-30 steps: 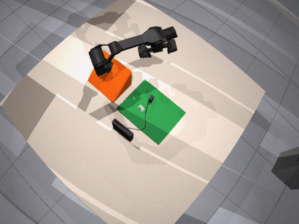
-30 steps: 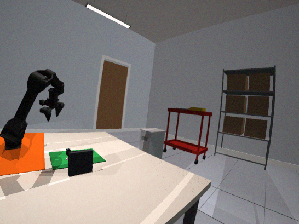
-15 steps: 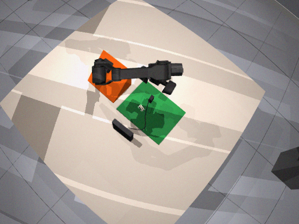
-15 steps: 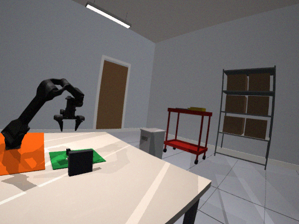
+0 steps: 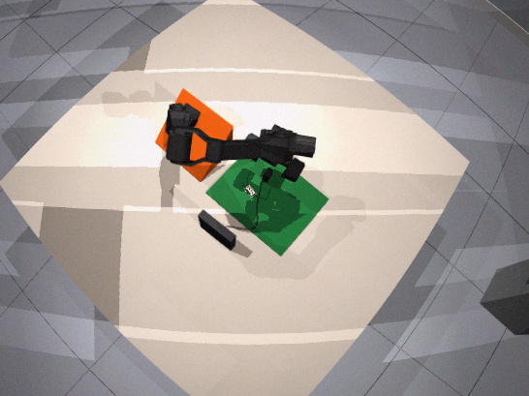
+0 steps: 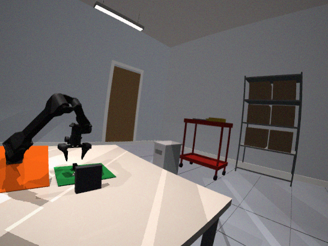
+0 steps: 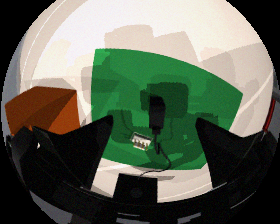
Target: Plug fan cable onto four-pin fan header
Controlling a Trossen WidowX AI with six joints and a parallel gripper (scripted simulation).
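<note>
My gripper tip is 10 mm to the left of the black plug and 40 mm above it. From my gripper tip the other things lie so: black fan (240 mm to the right); green board (40 mm ahead, 50 mm to the right, 80 mm below); four-pin header (10 mm behind, 80 mm to the right, 60 mm below).
</note>
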